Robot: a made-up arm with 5 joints. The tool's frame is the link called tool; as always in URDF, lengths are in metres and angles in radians. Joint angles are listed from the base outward. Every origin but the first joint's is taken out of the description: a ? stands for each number. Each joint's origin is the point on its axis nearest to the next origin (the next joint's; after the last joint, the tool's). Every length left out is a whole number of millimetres.
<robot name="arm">
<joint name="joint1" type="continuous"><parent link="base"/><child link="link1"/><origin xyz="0.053 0.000 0.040"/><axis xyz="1 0 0"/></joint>
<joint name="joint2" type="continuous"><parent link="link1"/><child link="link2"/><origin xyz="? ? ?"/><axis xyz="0 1 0"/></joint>
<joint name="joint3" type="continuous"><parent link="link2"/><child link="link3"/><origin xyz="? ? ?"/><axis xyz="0 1 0"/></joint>
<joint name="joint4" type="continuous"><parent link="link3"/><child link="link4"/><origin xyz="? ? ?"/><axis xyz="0 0 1"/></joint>
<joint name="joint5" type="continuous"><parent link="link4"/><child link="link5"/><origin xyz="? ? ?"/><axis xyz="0 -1 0"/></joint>
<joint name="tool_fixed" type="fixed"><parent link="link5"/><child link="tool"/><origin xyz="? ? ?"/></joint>
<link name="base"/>
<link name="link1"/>
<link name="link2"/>
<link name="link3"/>
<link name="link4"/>
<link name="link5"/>
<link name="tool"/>
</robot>
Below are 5 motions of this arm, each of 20 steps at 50 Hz.
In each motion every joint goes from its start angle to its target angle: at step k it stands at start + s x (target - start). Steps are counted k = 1, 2, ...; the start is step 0. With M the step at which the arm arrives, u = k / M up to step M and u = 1 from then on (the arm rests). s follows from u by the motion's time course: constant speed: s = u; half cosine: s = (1 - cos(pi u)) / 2; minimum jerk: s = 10 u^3 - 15 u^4 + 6 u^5.
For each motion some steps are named. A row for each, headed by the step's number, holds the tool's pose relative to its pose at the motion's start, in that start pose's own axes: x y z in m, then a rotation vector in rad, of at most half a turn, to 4 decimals.
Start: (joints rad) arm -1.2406 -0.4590 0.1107 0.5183 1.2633
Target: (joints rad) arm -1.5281 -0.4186 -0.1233 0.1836 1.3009
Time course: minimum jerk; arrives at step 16
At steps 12, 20:
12: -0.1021 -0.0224 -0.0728 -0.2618 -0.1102 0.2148
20: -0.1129 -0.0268 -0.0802 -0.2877 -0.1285 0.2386

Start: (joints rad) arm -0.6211 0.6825 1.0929 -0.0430 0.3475
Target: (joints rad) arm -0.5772 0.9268 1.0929 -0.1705 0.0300
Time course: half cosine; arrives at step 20
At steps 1, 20:
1: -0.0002 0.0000 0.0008 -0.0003 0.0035 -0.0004
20: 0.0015 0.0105 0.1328 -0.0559 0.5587 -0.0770

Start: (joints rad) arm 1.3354 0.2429 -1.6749 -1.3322 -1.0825
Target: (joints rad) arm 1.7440 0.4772 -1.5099 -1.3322 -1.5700
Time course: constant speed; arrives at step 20
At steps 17, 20:
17: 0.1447 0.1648 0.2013 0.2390 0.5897 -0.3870
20: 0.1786 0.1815 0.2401 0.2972 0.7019 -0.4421

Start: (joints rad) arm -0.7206 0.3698 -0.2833 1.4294 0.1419
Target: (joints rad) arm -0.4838 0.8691 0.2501 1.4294 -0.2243
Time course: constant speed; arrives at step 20
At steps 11, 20:
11: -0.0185 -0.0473 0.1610 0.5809 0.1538 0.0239
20: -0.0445 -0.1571 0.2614 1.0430 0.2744 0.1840

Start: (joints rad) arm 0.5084 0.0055 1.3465 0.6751 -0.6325
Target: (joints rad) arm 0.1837 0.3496 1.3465 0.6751 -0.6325
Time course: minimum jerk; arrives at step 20
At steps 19, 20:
19: 0.0612 0.0143 0.2287 0.3546 0.2755 -0.1438
20: 0.0613 0.0143 0.2290 0.3550 0.2758 -0.1439

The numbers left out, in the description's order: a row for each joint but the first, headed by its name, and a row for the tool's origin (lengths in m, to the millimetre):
joint2: 0.000 0.329 -0.065
joint3: -0.097 0.000 0.210
joint4: 0.032 0.000 -0.004
joint5: -0.095 0.191 0.000
tool: -0.129 0.000 -0.093

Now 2 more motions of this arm.
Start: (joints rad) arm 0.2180 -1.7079 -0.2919 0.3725 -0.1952
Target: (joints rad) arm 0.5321 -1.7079 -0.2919 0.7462 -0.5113
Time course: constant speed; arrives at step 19
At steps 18, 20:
18: 0.0685 -0.0282 0.0141 -0.1278 0.3635 0.0427
20: 0.0727 -0.0305 0.0155 -0.1347 0.3847 0.0442

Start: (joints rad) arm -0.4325 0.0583 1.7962 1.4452 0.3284
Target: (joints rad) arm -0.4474 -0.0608 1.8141 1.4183 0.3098
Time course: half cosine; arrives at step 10
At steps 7, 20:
7: -0.0002 -0.0226 -0.0307 -0.0855 0.0010 -0.0062
20: -0.0001 -0.0289 -0.0384 -0.1077 0.0011 -0.0080

